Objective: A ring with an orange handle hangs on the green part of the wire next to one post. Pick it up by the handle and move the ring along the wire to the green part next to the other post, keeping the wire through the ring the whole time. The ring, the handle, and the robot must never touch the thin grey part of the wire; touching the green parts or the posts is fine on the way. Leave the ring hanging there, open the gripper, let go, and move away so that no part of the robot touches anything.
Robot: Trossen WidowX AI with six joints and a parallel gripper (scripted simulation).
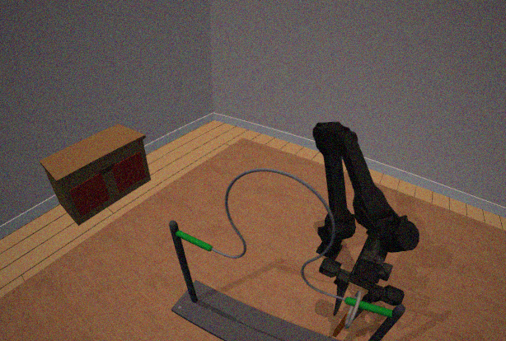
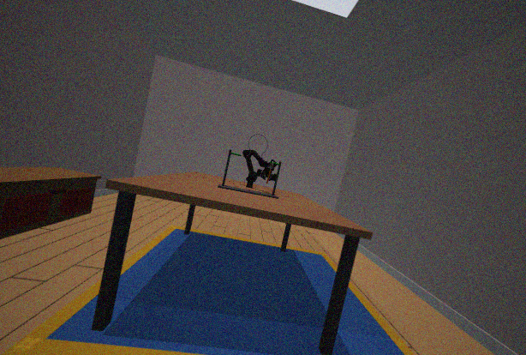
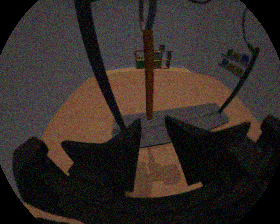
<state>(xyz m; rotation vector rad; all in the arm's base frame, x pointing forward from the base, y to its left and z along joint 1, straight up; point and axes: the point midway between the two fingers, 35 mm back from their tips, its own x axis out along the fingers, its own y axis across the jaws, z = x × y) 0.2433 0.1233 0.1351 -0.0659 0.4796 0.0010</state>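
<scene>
Now: the ring with orange handle 8 cm above my gripper tip and 4 cm ahead of it.
</scene>
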